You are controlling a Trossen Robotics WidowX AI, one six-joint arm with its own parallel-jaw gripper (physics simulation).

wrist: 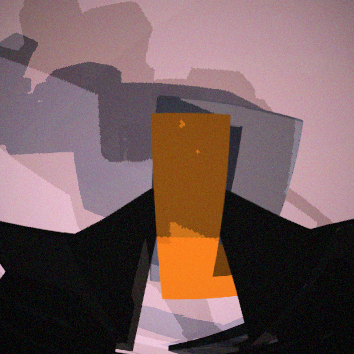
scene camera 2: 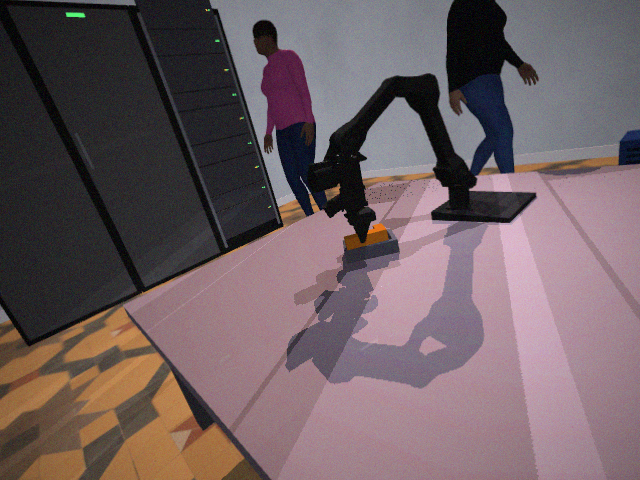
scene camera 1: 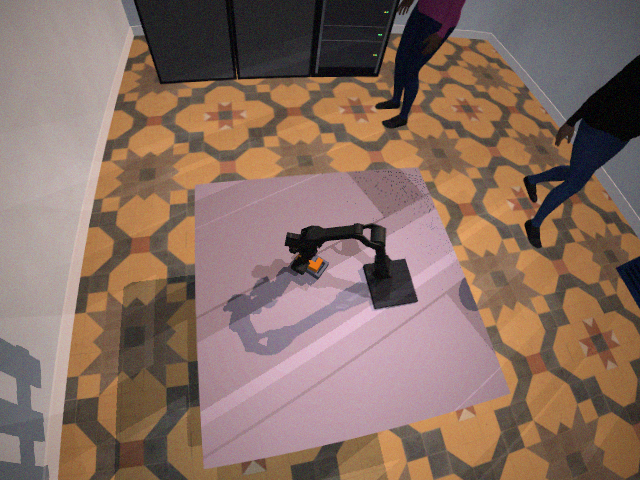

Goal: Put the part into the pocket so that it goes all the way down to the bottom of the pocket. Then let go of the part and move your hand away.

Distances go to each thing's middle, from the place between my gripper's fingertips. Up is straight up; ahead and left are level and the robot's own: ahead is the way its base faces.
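Orange L-shaped block (wrist: 189,150): 2 cm behind my hand, 1 cm to the left of it. Grey pocket block (wrist: 263,145): 3 cm behind my hand, 3 cm below it.
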